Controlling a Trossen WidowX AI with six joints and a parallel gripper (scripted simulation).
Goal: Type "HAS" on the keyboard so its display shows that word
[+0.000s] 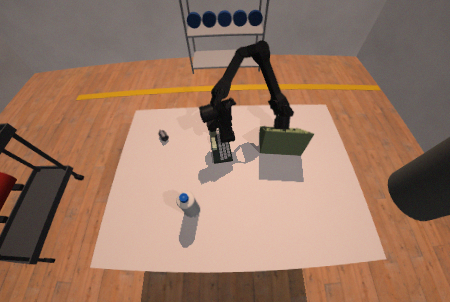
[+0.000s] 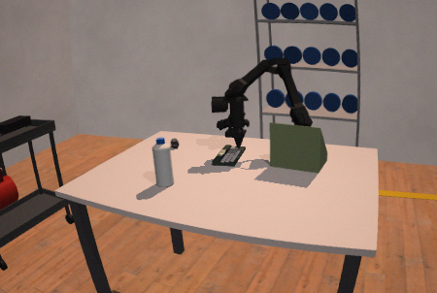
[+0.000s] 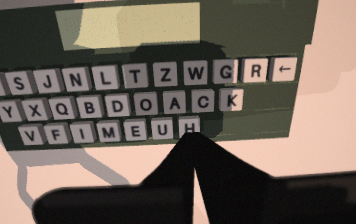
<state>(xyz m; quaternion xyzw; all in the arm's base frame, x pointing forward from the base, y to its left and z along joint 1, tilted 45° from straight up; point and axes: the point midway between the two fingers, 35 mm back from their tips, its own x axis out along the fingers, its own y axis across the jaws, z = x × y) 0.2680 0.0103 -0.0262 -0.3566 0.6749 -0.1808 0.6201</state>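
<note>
Now: hand 50 mm short of the left-arrow key, 50 mm to the left of it and 50 mm above it. From my hand the other things lie so: small dark object: 330 mm ahead, 10 mm to the left, 50 mm below.
</note>
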